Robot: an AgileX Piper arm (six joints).
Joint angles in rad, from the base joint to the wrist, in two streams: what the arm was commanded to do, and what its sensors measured. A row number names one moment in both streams.
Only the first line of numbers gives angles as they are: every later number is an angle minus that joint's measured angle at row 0.
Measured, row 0:
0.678, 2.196, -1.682, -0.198, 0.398, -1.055
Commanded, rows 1 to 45:
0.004, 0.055, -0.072, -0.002, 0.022, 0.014
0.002, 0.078, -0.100, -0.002, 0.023, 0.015
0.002, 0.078, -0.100, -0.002, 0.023, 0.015
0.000, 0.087, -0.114, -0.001, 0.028, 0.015
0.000, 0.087, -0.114, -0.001, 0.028, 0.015
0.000, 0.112, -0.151, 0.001, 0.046, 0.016
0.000, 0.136, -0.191, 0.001, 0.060, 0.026
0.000, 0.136, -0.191, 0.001, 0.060, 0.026
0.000, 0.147, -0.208, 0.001, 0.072, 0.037
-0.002, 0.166, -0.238, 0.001, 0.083, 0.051
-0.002, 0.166, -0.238, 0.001, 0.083, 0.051
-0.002, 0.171, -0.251, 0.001, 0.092, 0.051
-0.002, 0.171, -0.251, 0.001, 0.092, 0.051
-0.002, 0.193, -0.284, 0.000, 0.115, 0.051
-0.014, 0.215, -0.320, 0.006, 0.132, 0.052
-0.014, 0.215, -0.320, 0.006, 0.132, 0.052
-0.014, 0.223, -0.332, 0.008, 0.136, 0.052
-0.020, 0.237, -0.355, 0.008, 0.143, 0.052
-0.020, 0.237, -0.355, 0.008, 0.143, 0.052
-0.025, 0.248, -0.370, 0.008, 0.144, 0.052
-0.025, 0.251, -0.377, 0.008, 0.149, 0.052
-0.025, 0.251, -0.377, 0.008, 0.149, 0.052
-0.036, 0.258, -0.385, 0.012, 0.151, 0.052
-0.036, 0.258, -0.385, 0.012, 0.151, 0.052
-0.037, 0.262, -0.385, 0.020, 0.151, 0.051
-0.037, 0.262, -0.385, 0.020, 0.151, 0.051
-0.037, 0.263, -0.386, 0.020, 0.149, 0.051
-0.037, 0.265, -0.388, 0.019, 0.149, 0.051
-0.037, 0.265, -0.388, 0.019, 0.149, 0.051
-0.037, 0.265, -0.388, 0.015, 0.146, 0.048
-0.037, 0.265, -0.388, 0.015, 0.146, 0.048
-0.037, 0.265, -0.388, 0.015, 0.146, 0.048
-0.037, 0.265, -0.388, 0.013, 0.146, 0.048
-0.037, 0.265, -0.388, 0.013, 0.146, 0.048
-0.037, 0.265, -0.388, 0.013, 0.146, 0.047
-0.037, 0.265, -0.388, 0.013, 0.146, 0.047
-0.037, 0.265, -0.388, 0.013, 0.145, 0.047
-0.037, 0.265, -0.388, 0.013, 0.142, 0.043
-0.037, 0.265, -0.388, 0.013, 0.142, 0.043
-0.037, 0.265, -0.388, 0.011, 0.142, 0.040
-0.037, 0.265, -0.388, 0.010, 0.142, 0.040
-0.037, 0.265, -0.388, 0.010, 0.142, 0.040
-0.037, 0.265, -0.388, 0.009, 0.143, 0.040
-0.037, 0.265, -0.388, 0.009, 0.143, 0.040
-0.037, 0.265, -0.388, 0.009, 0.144, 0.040
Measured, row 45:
-0.032, 0.263, -0.382, 0.007, 0.168, 0.031
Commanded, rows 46 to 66:
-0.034, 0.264, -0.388, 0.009, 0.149, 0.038
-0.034, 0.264, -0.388, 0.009, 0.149, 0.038
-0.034, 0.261, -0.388, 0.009, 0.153, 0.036
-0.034, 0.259, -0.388, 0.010, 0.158, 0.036
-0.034, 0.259, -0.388, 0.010, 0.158, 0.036
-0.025, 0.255, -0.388, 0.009, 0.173, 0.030
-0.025, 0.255, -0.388, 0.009, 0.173, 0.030
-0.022, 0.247, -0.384, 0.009, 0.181, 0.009
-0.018, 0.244, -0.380, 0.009, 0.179, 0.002
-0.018, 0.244, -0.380, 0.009, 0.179, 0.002
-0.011, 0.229, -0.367, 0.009, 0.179, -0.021
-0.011, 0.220, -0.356, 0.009, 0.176, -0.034
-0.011, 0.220, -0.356, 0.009, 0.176, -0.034
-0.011, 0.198, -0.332, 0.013, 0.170, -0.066
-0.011, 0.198, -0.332, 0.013, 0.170, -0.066
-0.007, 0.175, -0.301, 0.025, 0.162, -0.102
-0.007, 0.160, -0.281, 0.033, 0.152, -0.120
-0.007, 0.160, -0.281, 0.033, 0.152, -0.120
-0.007, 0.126, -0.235, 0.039, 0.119, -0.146
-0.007, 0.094, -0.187, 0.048, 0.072, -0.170
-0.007, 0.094, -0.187, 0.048, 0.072, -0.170
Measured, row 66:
-0.014, 0.158, -0.241, 0.035, 0.160, -0.119
